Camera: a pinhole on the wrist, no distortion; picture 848 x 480 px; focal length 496.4 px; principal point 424.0 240.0 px. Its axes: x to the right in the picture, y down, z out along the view. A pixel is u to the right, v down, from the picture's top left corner.
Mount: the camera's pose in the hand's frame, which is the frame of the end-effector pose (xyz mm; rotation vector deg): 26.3 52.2 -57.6 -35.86 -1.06 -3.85
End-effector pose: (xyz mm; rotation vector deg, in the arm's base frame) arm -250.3 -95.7 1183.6 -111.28 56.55 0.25
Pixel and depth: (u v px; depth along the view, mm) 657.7 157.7 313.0
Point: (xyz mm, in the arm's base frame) -166.9 -79.7 851.9
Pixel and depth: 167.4 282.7 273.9
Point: -425.5 22.4 967.6
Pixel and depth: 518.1 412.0 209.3
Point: -322.7 -146.3 947.4
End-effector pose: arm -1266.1 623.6 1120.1 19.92 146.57 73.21
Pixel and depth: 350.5 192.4 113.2
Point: -1250.7 720.9 1185.1
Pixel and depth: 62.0 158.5 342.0
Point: -952.3 860.4 1185.7
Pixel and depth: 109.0 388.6 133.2
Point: -1190.6 721.3 1247.9
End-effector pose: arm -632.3 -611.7 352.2 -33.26 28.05 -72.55
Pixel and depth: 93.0 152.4 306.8
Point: -390.9 -368.7 390.4
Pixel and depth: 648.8 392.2 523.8
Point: -38.9 -749.7 251.2
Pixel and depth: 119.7 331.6 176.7
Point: -472.6 -490.1 279.4
